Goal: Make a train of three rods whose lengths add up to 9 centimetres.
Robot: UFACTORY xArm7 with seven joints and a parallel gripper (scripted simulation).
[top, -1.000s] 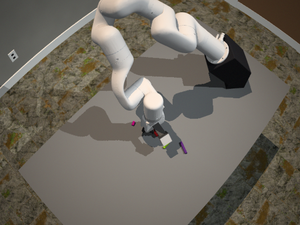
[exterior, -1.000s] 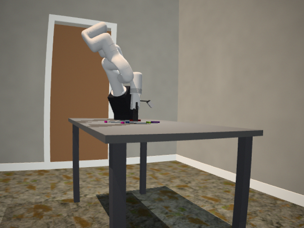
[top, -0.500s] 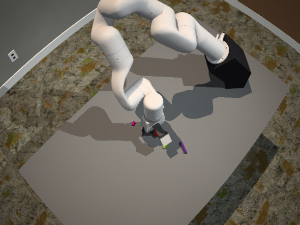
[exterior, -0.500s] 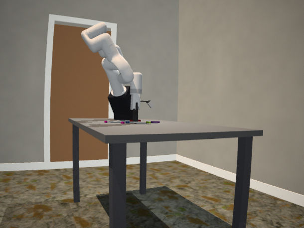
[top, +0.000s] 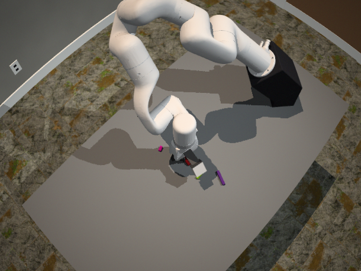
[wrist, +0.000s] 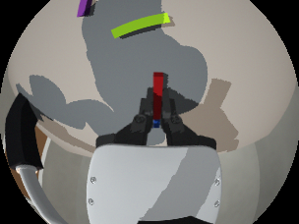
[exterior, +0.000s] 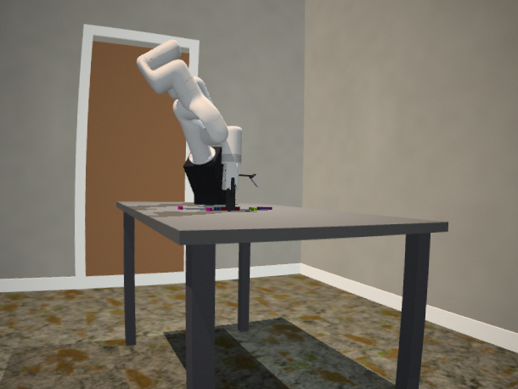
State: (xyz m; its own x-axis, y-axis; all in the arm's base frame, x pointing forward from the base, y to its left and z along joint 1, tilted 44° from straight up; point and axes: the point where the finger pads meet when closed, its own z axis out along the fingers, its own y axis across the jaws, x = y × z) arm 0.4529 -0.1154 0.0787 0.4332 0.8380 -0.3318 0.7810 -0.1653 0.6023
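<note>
Right now the red rod is 2 cm below my hand. Also, from my hand: lime rod (3 cm ahead, 9 cm to the left, 2 cm below); purple rod (1 cm ahead, 16 cm to the left, 2 cm below); blue rod (3 cm behind, 5 cm to the right, 2 cm below).
</note>
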